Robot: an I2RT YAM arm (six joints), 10 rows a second.
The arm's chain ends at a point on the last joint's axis. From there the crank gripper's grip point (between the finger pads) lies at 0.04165 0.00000 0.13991 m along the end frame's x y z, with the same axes.
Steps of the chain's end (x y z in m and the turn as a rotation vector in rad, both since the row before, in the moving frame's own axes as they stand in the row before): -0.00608, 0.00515, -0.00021, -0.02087, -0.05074, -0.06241; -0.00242, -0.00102, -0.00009, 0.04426, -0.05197, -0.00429; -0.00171, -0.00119, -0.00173, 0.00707, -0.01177, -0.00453; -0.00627, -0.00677, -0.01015, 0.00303, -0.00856, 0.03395; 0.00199, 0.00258, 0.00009, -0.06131, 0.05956, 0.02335
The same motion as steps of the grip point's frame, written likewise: -0.01321, 0.00571, 0.00172, -0.02087, -0.05074, -0.06241; -0.00976, -0.00742, 0.00174, 0.04426, -0.05197, -0.00429; -0.00336, -0.00237, -0.00125, 0.00707, -0.01177, -0.00453; -0.00749, -0.00580, -0.00980, 0.00303, -0.00856, 0.03395; 0.01013, 0.01214, -0.00293, -0.06131, 0.05956, 0.02335
